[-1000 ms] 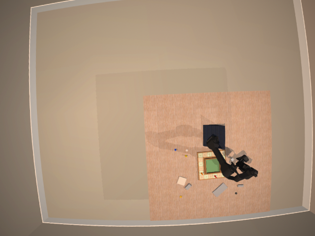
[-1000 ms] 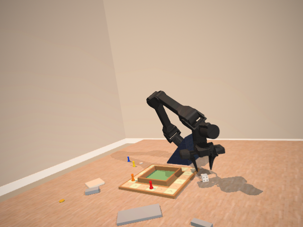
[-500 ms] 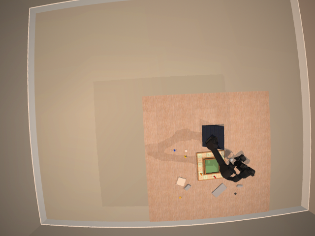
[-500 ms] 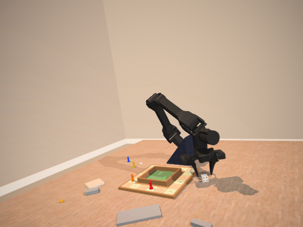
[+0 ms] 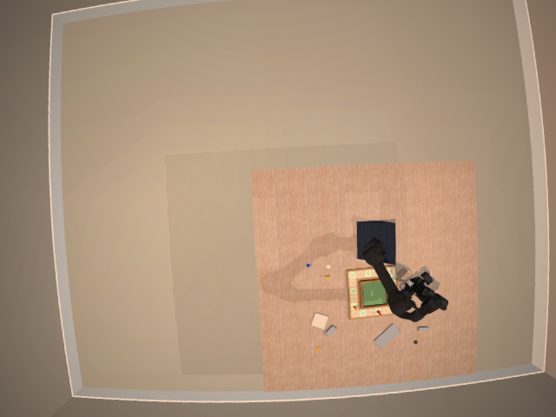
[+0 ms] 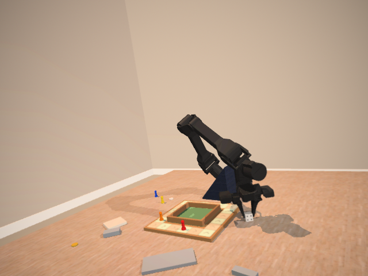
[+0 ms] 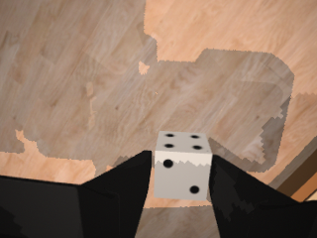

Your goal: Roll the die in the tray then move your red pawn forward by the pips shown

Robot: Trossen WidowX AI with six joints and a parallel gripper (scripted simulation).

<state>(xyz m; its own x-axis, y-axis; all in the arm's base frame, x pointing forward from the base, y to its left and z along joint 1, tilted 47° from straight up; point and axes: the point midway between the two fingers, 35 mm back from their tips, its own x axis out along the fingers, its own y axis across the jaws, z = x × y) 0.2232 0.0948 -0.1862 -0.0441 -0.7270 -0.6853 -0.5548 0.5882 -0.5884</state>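
Now: the red pawn 18 cm to the right of my gripper tip, 16 cm ahead of it and 2 cm above it. Round my gripper tip: green tray: 20 cm to the right, 4 cm ahead; then orange pawn: 31 cm to the right, 12 cm ahead, 2 cm above; then white die: right at my gripper tip.
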